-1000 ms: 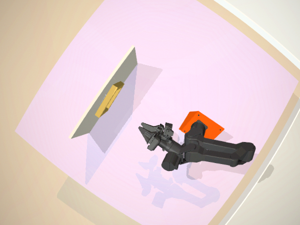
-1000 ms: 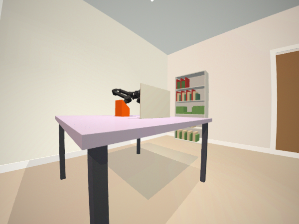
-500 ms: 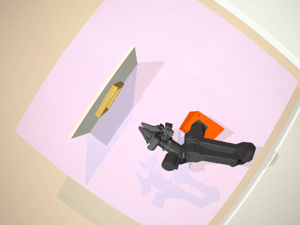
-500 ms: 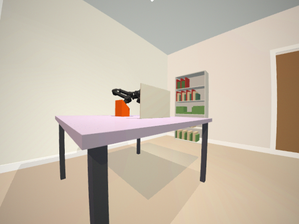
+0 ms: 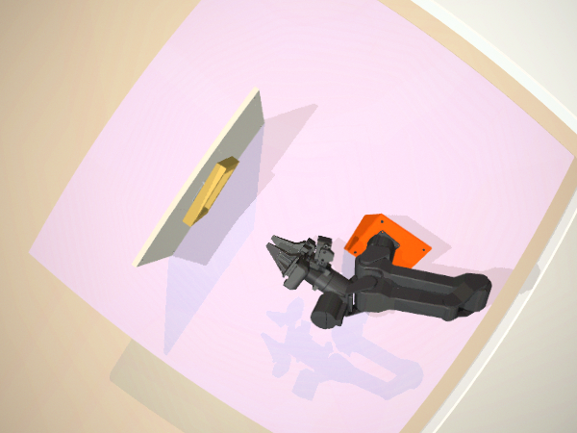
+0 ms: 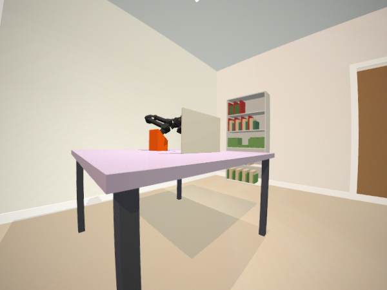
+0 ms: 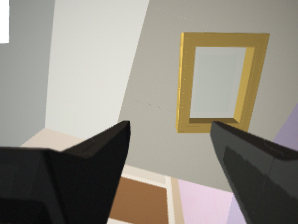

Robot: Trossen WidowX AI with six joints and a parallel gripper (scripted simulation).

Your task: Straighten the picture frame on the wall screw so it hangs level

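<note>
My gripper tip is 19 cm short of the picture frame and 9 cm above it. The rest, counted from my gripper tip: wall panel 20 cm ahead, 1 cm to the right, 10 cm below.
</note>
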